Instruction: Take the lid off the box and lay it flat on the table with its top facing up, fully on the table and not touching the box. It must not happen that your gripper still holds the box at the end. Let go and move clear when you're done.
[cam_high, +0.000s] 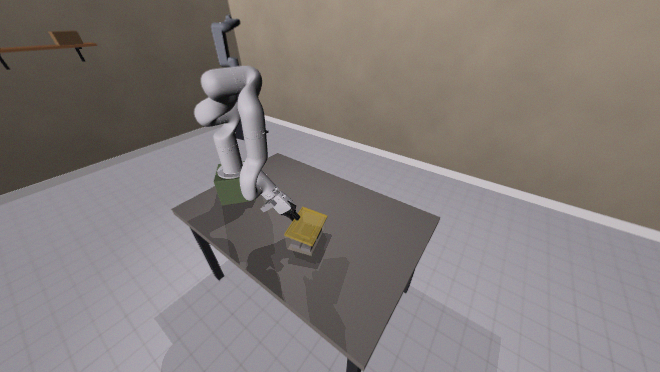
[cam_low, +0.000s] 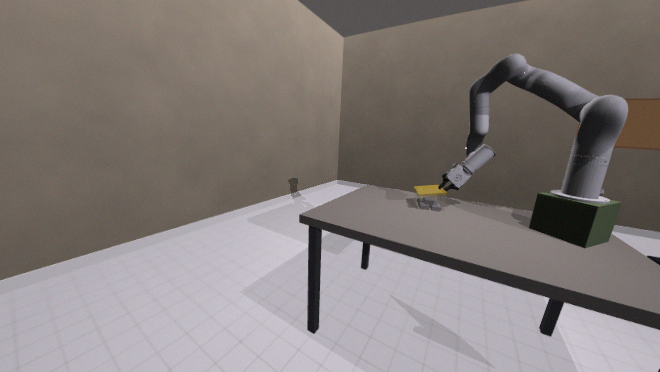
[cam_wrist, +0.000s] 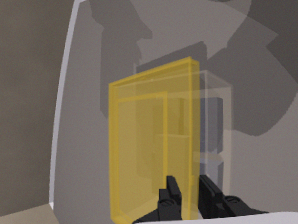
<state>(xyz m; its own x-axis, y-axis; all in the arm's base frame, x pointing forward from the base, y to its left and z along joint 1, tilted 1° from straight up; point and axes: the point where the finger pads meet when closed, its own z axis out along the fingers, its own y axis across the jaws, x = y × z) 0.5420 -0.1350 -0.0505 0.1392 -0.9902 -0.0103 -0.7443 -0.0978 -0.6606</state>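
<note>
My gripper is now 80 mm short of the yellow lid and 20 mm above it. From my hand the other things lie so: grey box: 70 mm ahead, 80 mm below.
</note>
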